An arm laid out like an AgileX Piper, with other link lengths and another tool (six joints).
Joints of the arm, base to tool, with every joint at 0 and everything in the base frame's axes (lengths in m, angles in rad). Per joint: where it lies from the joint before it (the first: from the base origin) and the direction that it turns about. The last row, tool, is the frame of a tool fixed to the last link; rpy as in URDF.
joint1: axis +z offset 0 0 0.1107
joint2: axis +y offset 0 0 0
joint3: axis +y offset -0.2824 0 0.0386
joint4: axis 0.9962 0 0.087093 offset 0.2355 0 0.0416
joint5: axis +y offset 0 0 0
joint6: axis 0.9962 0 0.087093 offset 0.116 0 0.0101
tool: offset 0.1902 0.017 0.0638 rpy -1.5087 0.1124 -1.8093
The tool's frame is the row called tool.
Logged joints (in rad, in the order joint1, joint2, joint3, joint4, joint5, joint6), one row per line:
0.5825, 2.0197, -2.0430, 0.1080, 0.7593, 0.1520
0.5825, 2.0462, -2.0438, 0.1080, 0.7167, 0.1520
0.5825, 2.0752, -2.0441, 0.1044, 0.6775, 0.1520
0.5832, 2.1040, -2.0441, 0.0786, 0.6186, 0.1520
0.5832, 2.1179, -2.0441, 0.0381, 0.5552, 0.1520
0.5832, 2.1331, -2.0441, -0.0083, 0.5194, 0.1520
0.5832, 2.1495, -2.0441, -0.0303, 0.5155, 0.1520
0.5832, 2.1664, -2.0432, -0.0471, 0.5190, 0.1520
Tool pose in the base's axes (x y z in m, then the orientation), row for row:
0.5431, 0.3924, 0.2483, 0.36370, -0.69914, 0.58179, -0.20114
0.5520, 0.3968, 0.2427, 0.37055, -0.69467, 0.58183, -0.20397
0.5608, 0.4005, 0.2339, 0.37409, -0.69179, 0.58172, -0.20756
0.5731, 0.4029, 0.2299, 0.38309, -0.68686, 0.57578, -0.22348
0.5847, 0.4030, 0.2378, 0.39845, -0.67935, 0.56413, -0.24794
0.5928, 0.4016, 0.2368, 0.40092, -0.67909, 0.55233, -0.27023
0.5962, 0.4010, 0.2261, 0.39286, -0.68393, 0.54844, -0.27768
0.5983, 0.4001, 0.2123, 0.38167, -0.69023, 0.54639, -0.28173
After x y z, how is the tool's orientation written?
As a quaternion, w x y z.
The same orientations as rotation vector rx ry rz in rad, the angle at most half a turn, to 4 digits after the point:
-1.7991, 1.4971, -0.5176
-1.7818, 1.4924, -0.5232
-1.7715, 1.4896, -0.5315
-1.7514, 1.4681, -0.5698
-1.7198, 1.4281, -0.6277
-1.7172, 1.3967, -0.6833
-1.7359, 1.3920, -0.7048
-1.7611, 1.3941, -0.7188

